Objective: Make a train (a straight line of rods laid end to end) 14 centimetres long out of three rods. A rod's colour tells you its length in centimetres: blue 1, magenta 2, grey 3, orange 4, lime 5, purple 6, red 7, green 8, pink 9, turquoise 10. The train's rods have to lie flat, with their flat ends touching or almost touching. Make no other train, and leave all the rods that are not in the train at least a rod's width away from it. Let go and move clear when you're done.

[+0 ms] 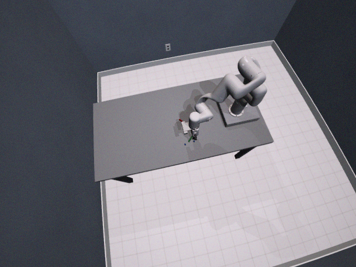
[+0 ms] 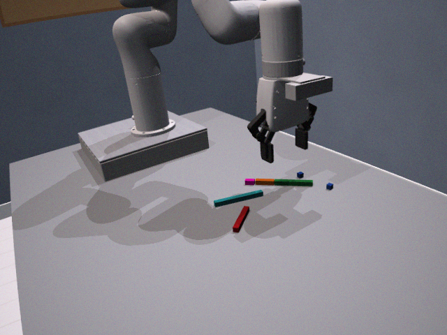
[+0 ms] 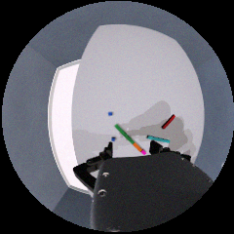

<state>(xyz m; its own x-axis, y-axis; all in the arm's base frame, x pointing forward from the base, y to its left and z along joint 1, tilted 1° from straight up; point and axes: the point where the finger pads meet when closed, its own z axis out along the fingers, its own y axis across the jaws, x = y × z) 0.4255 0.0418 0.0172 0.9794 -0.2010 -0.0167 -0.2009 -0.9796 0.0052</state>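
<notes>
Right now my hand is 70 mm above the green rod, 20 mm short of it and 10 mm to the right of it. Also, from my hand: turquoise rod (110 mm to the right, 70 mm below, 30 mm behind); then orange rod (70 mm below, 40 mm behind, 30 mm to the right); then magenta rod (70 mm below, 60 mm behind, 40 mm to the right).
</notes>
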